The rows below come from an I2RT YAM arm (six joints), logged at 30 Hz.
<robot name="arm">
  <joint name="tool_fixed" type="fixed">
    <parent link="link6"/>
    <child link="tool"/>
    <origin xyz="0 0 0" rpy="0 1.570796 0"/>
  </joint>
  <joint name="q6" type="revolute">
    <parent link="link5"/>
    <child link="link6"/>
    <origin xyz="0.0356 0 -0.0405" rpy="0 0 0"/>
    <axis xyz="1 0 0"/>
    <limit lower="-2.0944" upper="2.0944"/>
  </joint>
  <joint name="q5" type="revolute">
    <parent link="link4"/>
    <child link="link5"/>
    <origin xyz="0.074 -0.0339 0.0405" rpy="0 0 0"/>
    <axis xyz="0 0 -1"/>
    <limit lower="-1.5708" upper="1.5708"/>
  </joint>
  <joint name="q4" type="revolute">
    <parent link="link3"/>
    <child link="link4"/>
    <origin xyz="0.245 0.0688 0.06" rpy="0 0 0"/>
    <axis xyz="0 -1 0"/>
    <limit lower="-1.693" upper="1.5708"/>
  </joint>
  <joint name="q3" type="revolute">
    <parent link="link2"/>
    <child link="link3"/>
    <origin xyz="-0.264 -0.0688 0" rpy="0 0 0"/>
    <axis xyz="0 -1 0"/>
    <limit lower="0" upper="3.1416"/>
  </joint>
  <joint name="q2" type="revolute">
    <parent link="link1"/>
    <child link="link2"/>
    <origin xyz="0.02 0.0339 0.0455" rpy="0 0 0"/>
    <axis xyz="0 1 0"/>
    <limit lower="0" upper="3.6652"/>
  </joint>
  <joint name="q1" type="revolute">
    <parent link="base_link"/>
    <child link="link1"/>
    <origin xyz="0 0 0.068" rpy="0 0 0"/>
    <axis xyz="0 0 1"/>
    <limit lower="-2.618" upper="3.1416"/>
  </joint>
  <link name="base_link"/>
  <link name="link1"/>
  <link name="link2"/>
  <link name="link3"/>
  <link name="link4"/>
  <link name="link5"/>
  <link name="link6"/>
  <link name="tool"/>
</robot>
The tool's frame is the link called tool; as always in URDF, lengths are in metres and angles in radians.
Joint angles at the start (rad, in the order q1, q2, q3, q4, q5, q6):
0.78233 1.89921 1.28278 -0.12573 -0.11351 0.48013
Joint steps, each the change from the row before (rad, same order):
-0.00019 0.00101 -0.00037 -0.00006 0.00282 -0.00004
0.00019 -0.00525 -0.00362 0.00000 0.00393 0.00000
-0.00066 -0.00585 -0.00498 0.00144 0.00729 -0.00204
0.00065 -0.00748 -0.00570 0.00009 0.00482 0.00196
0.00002 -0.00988 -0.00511 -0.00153 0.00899 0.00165
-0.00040 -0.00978 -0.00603 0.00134 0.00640 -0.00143
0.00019 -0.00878 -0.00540 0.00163 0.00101 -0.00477
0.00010 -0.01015 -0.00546 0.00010 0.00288 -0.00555
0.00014 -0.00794 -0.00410 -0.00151 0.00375 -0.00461
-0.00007 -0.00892 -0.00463 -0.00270 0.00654 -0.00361
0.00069 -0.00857 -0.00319 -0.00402 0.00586 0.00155
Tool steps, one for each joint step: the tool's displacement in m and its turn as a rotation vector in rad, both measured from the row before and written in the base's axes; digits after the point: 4 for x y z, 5 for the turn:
0.0001 -0.0001 -0.0005 -0.00239 -0.00035 -0.00224
-0.0007 -0.0008 0.0009 -0.00074 -0.00303 -0.00270
-0.0005 -0.0012 0.0009 -0.00278 -0.00631 -0.00467
-0.0012 -0.0010 0.0012 -0.00010 -0.00246 -0.00423
-0.0011 -0.0015 0.0022 -0.00124 -0.00559 -0.00775
-0.0010 -0.0015 0.0020 -0.00012 -0.00746 -0.00421
-0.0011 -0.0011 0.0019 0.00080 -0.00680 0.00260
-0.0012 -0.0013 0.0022 -0.00062 -0.00797 0.00160
-0.0010 -0.0011 0.0016 -0.00232 -0.00607 0.00034
-0.0011 -0.0014 0.0017 -0.00368 -0.00625 -0.00264
-0.0012 -0.0011 0.0019 -0.00100 -0.00278 -0.00475

